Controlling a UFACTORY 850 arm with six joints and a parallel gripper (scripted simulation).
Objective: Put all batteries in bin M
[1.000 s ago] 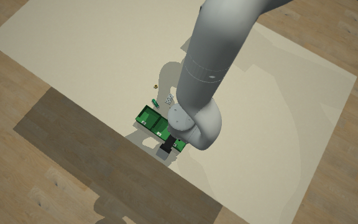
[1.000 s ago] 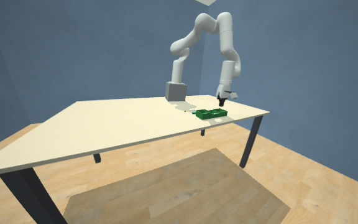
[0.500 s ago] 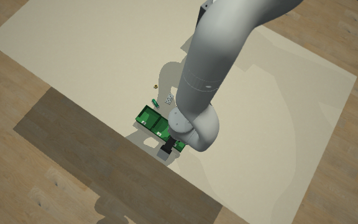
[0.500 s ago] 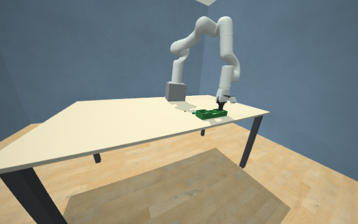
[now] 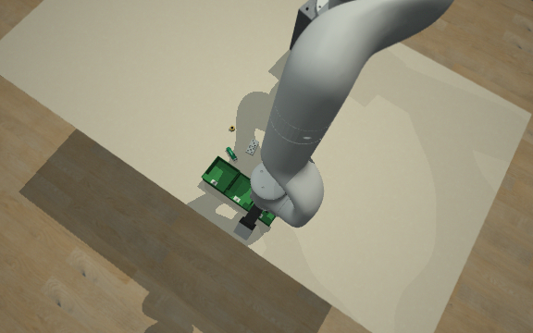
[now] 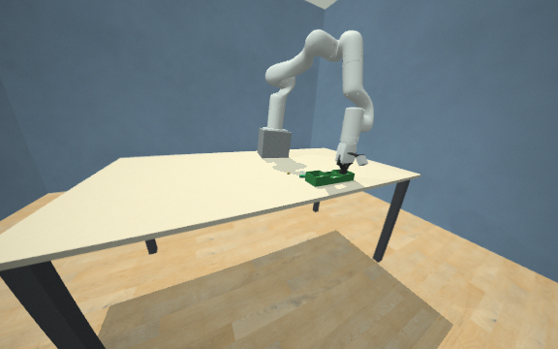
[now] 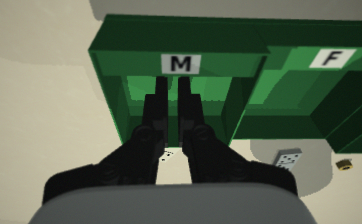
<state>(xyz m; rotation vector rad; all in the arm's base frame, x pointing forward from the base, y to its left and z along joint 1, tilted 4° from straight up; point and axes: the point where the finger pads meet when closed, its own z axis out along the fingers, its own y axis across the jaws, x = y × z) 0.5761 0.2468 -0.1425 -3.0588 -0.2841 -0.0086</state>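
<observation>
Now: hand 20 cm to the left of the green AA battery, 4 cm past it and 3 cm above it. From my hand the other things lie so: row of green bins: 9 cm to the right, 2 cm ahead, 1 cm below; then white die: 10 cm behind, 3 cm below, 1 cm to the right; then small black piece: 9 cm behind, 7 cm to the right, 3 cm below.
</observation>
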